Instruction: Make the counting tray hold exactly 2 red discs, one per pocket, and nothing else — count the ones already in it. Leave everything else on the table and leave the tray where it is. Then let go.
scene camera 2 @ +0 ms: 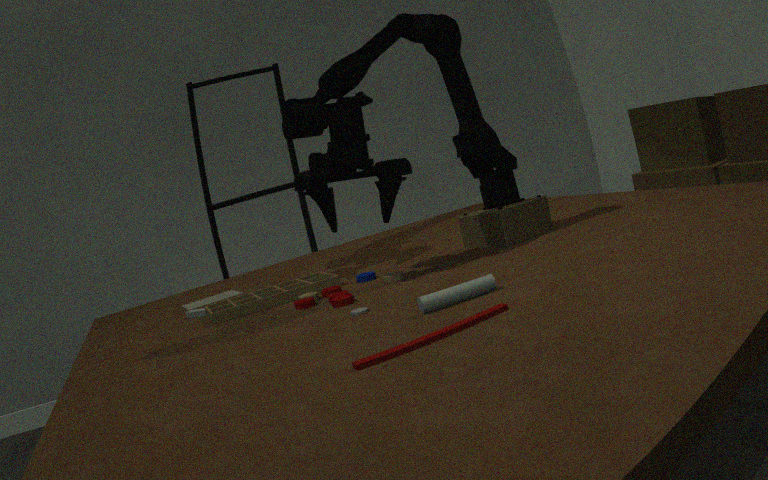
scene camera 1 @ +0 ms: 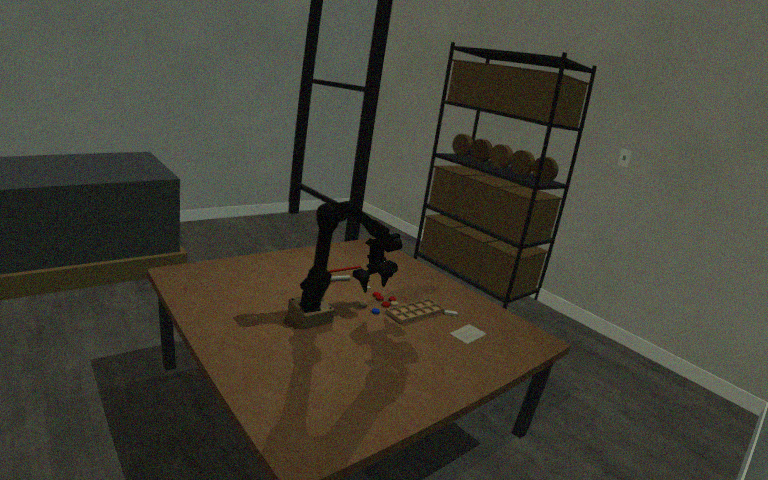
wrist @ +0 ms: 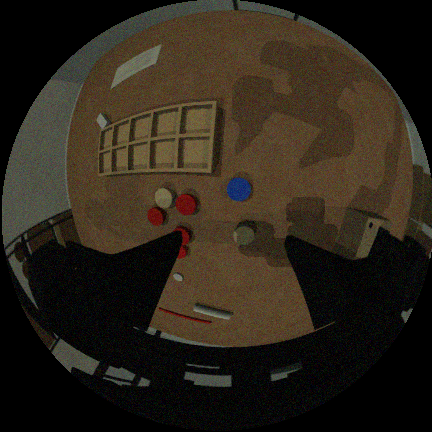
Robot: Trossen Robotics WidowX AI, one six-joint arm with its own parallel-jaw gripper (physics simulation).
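Note:
The wooden counting tray (scene camera 1: 421, 316) (scene camera 2: 249, 308) (wrist: 215, 135) has two rows of pockets; in the wrist view they show bare floors, with no disc seen in them. Several red discs lie outside it: one red disc (wrist: 186, 204) (scene camera 1: 385, 303) near its long side, another red disc (wrist: 156, 216) (scene camera 2: 304, 302) beside a cream disc (wrist: 164, 198), and two more, a red disc (wrist: 185, 235) and a red disc (wrist: 182, 252), partly hidden by the left finger. My gripper (scene camera 1: 374, 287) (scene camera 2: 360, 226) (wrist: 234, 238) is open and empty, above the table beside these discs.
A blue disc (scene camera 1: 375, 311) (scene camera 2: 365, 276) (wrist: 239, 189) and a dull pale disc (wrist: 244, 235) lie nearer the arm's base. A white cylinder (scene camera 2: 457, 293) (wrist: 213, 311), a red stick (scene camera 2: 430, 337), a small white piece (scene camera 2: 359, 311) and a pale flat sheet (scene camera 1: 468, 333) (wrist: 137, 65) also lie around.

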